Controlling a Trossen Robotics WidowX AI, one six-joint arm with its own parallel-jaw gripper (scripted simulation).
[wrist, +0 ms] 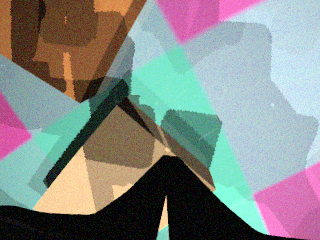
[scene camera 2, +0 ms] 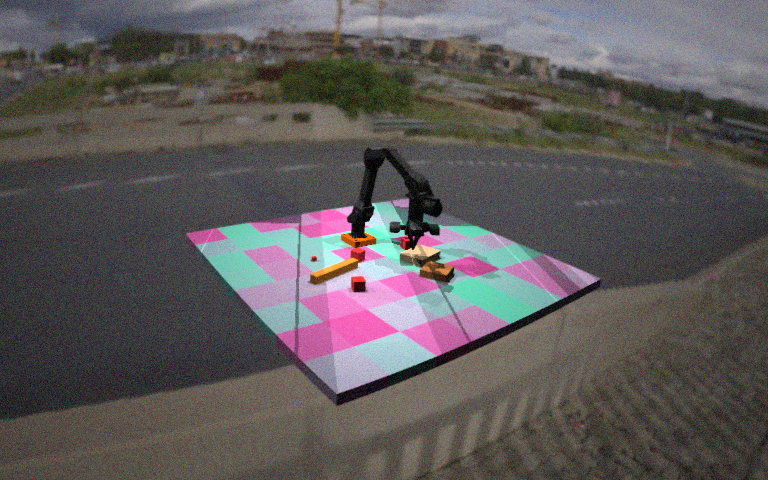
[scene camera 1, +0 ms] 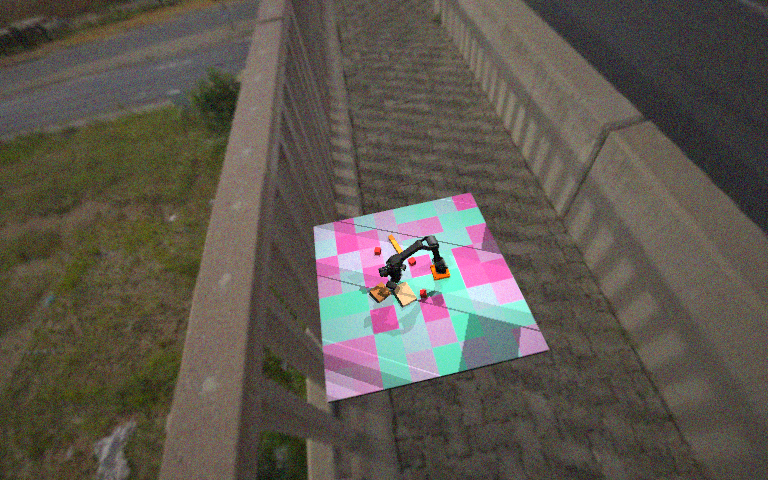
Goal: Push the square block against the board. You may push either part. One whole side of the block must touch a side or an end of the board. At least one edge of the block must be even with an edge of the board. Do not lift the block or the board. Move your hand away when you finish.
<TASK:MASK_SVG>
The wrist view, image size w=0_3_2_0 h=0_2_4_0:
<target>my gripper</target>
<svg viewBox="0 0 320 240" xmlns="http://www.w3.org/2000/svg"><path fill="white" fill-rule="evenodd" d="M304 239L265 235L265 233L256 231L251 225L245 223L241 217L237 216L235 212L231 211L231 208L223 204L219 197L213 195L207 184L204 184L191 171L191 168L180 157L161 156L152 168L149 168L132 188L129 188L123 195L113 200L107 207L103 207L101 211L93 212L91 215L39 212L23 207L13 207L13 205L0 205L0 240L156 240L157 233L159 233L161 216L163 216L165 197L167 197L169 240Z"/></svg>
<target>board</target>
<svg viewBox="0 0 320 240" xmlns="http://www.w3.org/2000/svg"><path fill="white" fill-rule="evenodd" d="M167 197L165 197L159 231L165 225L168 225ZM215 181L212 179L211 171L201 161L197 161L191 152L188 152L183 145L177 143L147 113L141 111L136 104L133 104L131 100L125 97L124 100L120 100L112 112L105 117L103 123L95 129L87 143L81 145L79 152L72 157L71 163L65 165L64 171L57 175L59 177L53 181L51 187L45 191L45 195L41 196L39 203L33 209L39 212L67 213L67 215L75 215L75 213L91 215L93 212L99 212L103 207L111 204L117 197L123 195L129 188L132 188L136 181L149 168L152 168L163 155L180 157L191 168L191 171L204 184L207 184L211 192L216 191Z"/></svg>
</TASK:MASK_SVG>
